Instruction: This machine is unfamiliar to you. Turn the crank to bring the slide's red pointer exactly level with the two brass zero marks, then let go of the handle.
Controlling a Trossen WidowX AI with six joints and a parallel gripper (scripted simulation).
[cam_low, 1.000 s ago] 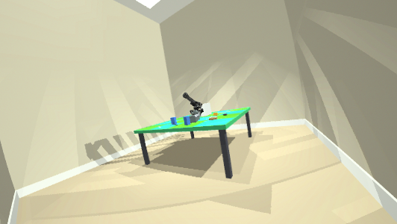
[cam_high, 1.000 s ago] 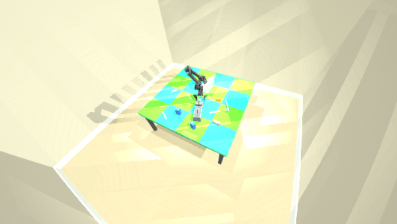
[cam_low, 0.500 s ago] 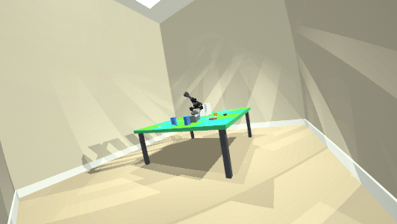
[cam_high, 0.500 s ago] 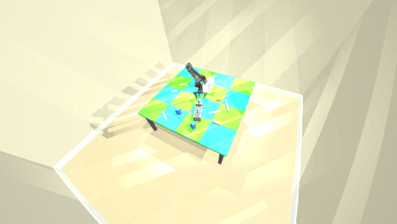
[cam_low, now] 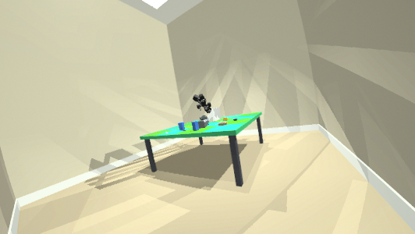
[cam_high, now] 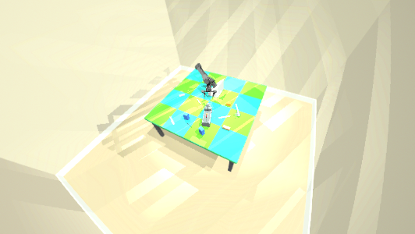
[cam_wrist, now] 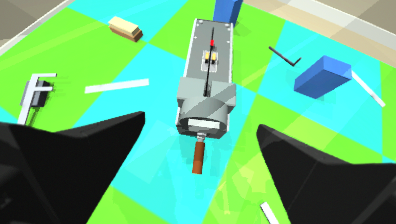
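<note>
Right now my gripper tip is 2 cm past the crank handle, 1 cm to the left of it and 13 cm above it. The rest, counted from my gripper tip: red pointer (19 cm ahead, 7 cm to the left, 11 cm below); then orange piece (17 cm behind, 20 cm to the left, 17 cm below); then black L-shaped key (34 cm ahead, 11 cm to the right, 18 cm below).
</note>
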